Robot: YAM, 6 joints.
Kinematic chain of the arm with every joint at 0, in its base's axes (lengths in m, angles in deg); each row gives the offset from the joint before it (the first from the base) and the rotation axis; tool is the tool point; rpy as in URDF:
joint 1: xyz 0 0 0.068 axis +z
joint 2: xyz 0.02 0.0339 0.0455 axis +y
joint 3: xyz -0.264 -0.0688 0 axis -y
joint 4: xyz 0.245 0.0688 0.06 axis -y
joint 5: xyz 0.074 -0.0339 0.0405 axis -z
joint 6: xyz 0.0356 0 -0.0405 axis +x
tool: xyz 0 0 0 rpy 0 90 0
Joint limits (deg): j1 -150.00..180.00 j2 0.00..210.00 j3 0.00..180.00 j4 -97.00..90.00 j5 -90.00..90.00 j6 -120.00..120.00
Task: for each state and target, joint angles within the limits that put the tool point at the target. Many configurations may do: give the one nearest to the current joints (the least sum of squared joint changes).
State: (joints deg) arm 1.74 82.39 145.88 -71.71 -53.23 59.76
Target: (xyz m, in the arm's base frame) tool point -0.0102 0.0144 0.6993
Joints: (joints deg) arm 7.85 78.60 165.45 -38.58 -26.09 59.76
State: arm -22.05 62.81 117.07 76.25 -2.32 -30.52
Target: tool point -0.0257 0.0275 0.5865
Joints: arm -32.95 49.07 81.50 90.00 -14.81 -30.52
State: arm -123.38 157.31 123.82 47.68 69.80 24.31
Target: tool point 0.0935 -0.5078 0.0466
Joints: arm -75.73 152.08 94.09 47.77 76.27 24.31
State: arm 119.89 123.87 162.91 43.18 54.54 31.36
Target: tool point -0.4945 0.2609 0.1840
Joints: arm 155.46 143.76 109.10 37.48 63.77 31.36
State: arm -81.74 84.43 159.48 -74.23 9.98 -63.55
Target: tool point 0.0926 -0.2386 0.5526
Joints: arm -67.69 97.22 148.51 -79.43 7.92 -63.55
